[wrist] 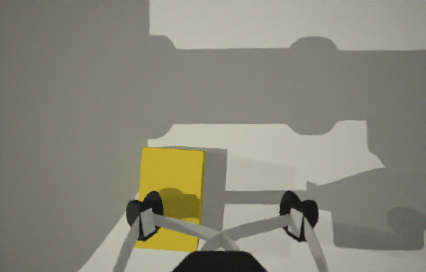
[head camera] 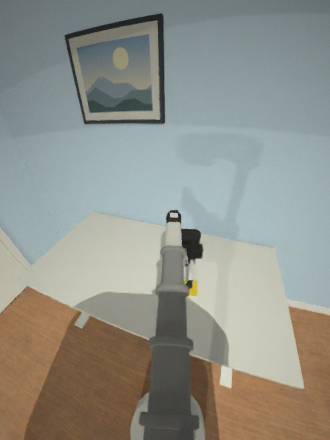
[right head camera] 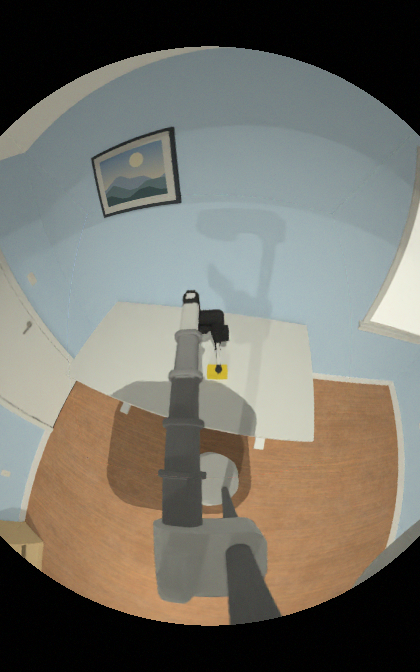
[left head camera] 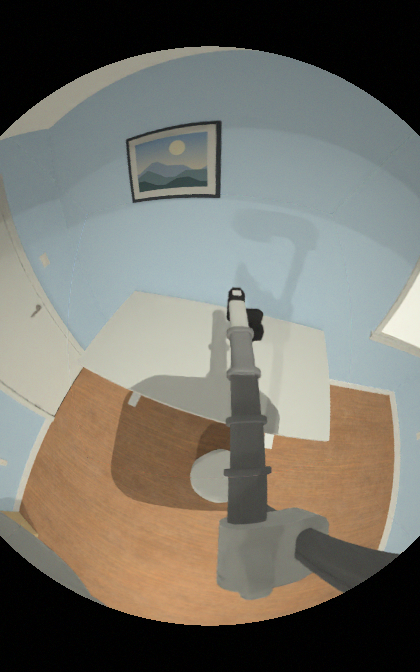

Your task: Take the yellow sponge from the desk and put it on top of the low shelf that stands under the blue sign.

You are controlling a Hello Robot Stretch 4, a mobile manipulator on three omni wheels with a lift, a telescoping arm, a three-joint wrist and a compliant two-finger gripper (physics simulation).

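Places are measured from the robot's base along level axes (x ahead, y left, z up), in metres.
Pixels of known places: gripper, fingertip midpoint: [wrist: 221, 206] [head camera: 188, 276].
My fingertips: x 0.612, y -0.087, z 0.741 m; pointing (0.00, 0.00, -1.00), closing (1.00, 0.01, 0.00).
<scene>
Behind a point stands the place of what it marks.
The yellow sponge [head camera: 194, 291] @(x 0.528, y -0.115, z 0.735 m) [right head camera: 211, 375] [wrist: 172, 170] @(x 0.564, y -0.052, z 0.737 m) lies on the pale desk [head camera: 125, 250] @(x 0.829, y 0.323, z 0.692 m) [left head camera: 170, 330] [right head camera: 285, 370] [wrist: 260, 155] @(x 0.659, y -0.039, z 0.692 m). My gripper [right head camera: 218, 369] [wrist: 221, 206] @(x 0.612, y -0.087, z 0.741 m) is open, with nothing between its fingers. It hangs over the desk; in the wrist view the left fingertip overlaps the sponge's left part, the sponge's right edge shows between the fingers, and the right fingertip is well to the right of it. The height gap is hard to judge. In the left head view the arm hides the sponge. The low shelf and the blue sign do not show.
A framed mountain picture [head camera: 117, 72] @(x 1.171, y 0.305, z 1.667 m) [left head camera: 175, 162] [right head camera: 137, 172] hangs on the blue wall behind the desk. A door [left head camera: 30, 320] [right head camera: 25, 345] is at the left. A round grey disc [left head camera: 210, 475] [right head camera: 220, 480] is below the arm. A wooden piece of furniture [right head camera: 30, 542] shows at the lower left.
</scene>
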